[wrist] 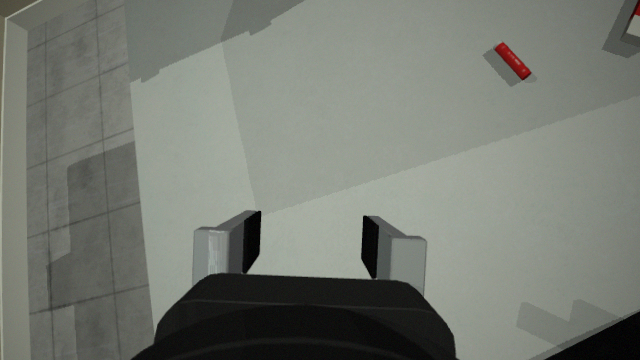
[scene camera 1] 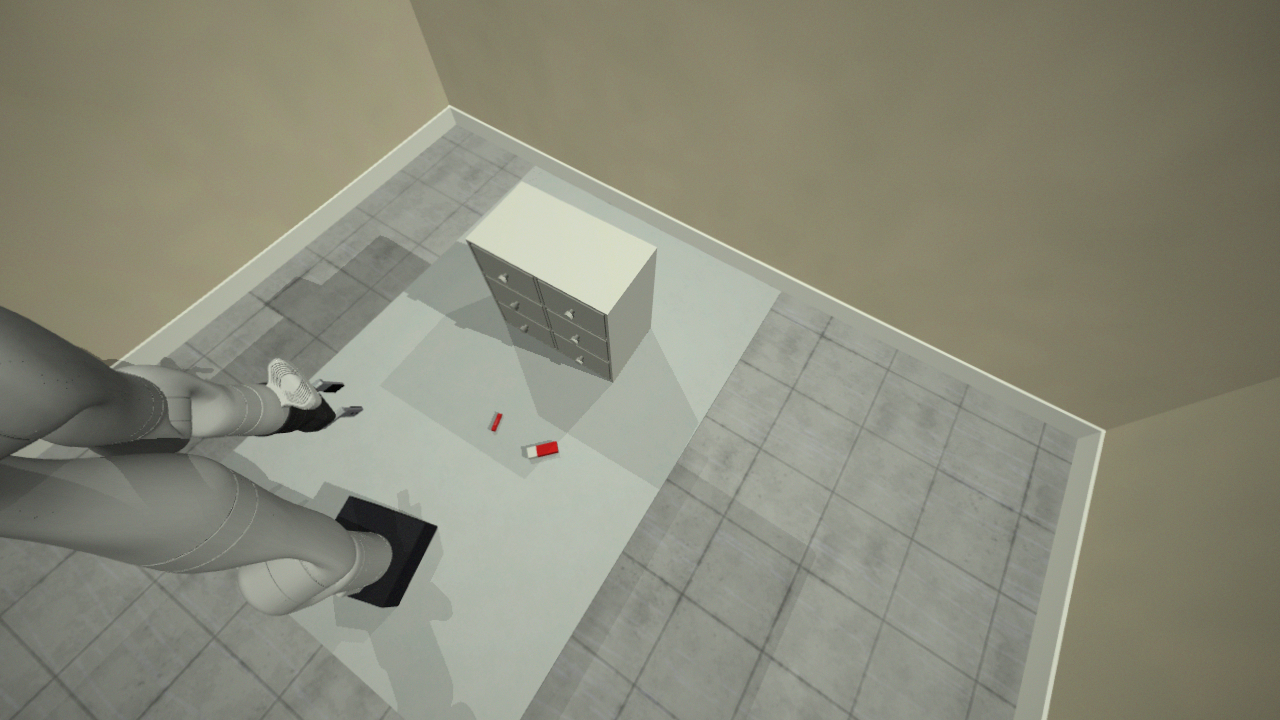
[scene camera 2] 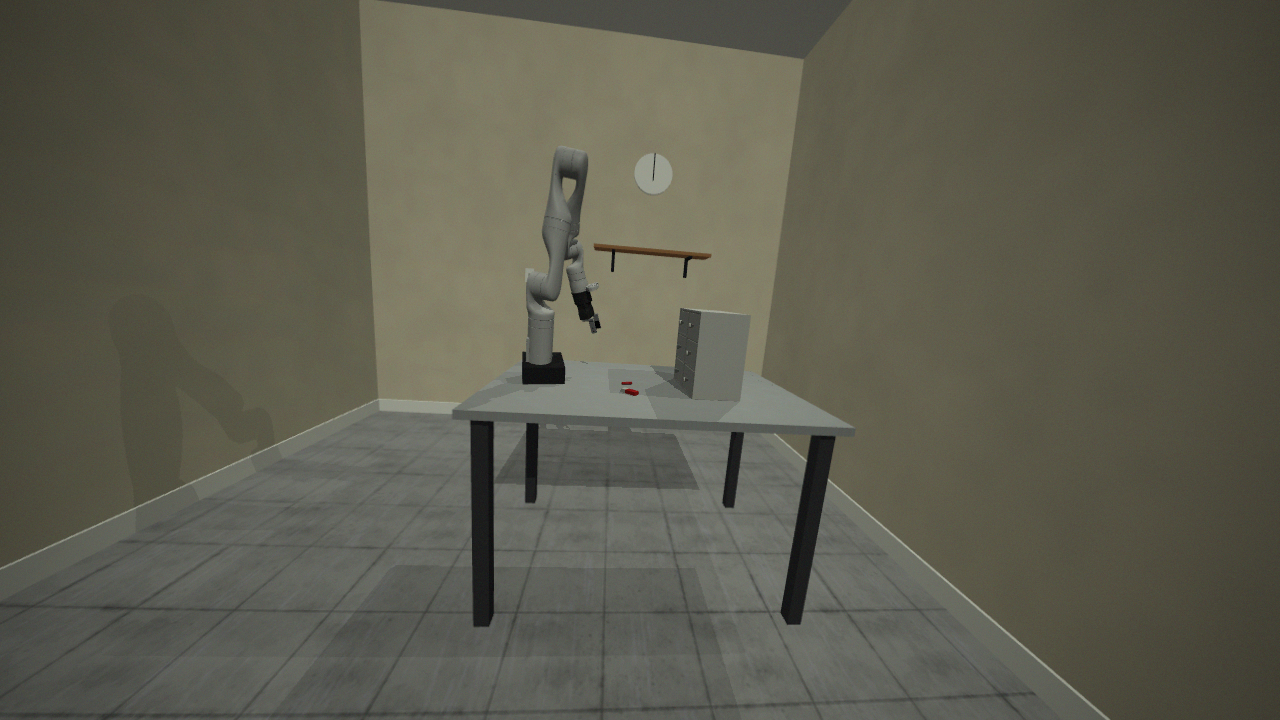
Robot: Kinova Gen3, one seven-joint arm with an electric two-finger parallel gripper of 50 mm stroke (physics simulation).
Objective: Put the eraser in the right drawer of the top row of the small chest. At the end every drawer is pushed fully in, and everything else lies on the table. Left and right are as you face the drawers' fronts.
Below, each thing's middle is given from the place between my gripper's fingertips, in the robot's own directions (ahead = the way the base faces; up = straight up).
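Scene:
The small chest (scene camera 1: 613, 272) is 30 mm lower than my hand, and it's 440 mm ahead of my hand and 200 mm to the right of it.

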